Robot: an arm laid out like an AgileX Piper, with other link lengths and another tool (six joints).
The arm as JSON. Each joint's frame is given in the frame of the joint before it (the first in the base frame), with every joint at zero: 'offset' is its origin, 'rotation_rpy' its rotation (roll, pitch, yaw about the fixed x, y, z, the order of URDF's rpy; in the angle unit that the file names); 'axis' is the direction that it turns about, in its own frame. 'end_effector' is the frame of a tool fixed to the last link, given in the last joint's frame.
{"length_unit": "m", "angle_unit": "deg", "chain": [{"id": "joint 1", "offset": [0.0, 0.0, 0.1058], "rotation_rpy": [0.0, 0.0, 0.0], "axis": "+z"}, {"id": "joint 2", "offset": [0.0, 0.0, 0.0], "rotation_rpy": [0.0, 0.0, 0.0], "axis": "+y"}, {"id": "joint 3", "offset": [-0.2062, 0.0, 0.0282], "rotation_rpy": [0.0, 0.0, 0.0], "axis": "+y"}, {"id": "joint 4", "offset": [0.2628, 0.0, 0.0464], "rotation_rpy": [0.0, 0.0, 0.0], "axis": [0.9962, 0.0, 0.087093]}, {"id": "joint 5", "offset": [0.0, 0.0, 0.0], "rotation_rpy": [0.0, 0.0, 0.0], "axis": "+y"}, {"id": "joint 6", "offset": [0.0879, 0.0, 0.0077], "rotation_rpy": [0.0, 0.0, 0.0], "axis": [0.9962, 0.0, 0.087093]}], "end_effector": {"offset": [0.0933, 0.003, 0.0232], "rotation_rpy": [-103.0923, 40.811, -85.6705]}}
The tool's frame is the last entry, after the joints.
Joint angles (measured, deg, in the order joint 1, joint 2, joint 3, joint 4, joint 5, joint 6), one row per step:
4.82 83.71 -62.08 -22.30 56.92 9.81
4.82 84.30 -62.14 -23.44 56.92 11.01
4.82 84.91 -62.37 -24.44 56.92 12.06
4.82 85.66 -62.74 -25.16 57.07 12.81
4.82 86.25 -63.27 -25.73 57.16 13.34
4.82 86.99 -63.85 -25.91 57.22 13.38
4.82 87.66 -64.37 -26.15 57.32 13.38
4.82 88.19 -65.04 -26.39 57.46 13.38
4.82 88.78 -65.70 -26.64 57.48 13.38
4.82 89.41 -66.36 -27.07 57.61 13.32
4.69 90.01 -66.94 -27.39 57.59 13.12
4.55 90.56 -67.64 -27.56 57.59 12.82
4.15 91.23 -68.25 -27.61 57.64 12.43
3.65 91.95 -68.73 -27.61 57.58 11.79
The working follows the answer.
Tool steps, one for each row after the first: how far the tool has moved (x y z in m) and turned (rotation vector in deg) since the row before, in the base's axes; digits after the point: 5 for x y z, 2 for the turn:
0.00076 -0.00290 -0.00193 -0.74 0.08 -0.75
0.00132 -0.00247 -0.00118 -0.65 -0.03 -0.64
0.00124 -0.00186 -0.00164 -0.51 0.21 -0.51
0.00197 -0.00135 0.00009 -0.40 -0.08 -0.33
0.00199 -0.00031 -0.00097 -0.18 0.18 0.00
0.00168 -0.00049 -0.00090 -0.26 0.22 0.03
0.00217 -0.00049 0.00074 -0.25 -0.04 0.02
0.00247 -0.00038 0.00042 -0.24 -0.07 0.07
0.00224 -0.00089 0.00025 -0.45 0.07 0.13
0.00222 -0.00128 -0.00005 -0.36 0.05 0.15
0.00252 -0.00098 0.00073 -0.24 -0.05 0.18
0.00175 -0.00243 -0.00074 -0.18 0.24 -0.06
0.00142 -0.00284 -0.00181 -0.20 0.42 0.09

Tool pose at each row, in the base's axes (x y z in m, rotation vector in deg; rounded; the steps above come from the unrounded poses):
0.33984 -0.02625 0.09899 -80.12 160.10 -10.26
0.34060 -0.02915 0.09706 -79.29 160.95 -11.28
0.34193 -0.03162 0.09587 78.45 -161.47 12.22
0.34317 -0.03348 0.09423 77.57 -161.36 12.76
0.34514 -0.03483 0.09432 77.03 -161.43 13.37
0.34713 -0.03514 0.09334 76.94 -161.19 13.48
0.34881 -0.03563 0.09245 76.88 -160.86 13.68
0.35098 -0.03612 0.09319 76.87 -160.76 14.04
0.35345 -0.03650 0.09361 76.94 -160.66 14.42
0.35569 -0.03739 0.09386 77.02 -160.29 14.99
0.35790 -0.03867 0.09381 77.15 -159.97 15.45
0.36042 -0.03966 0.09454 77.36 -159.79 15.82
0.36217 -0.04209 0.09380 77.18 -159.53 15.88
0.36360 -0.04493 0.09199 77.16 -159.04 15.84

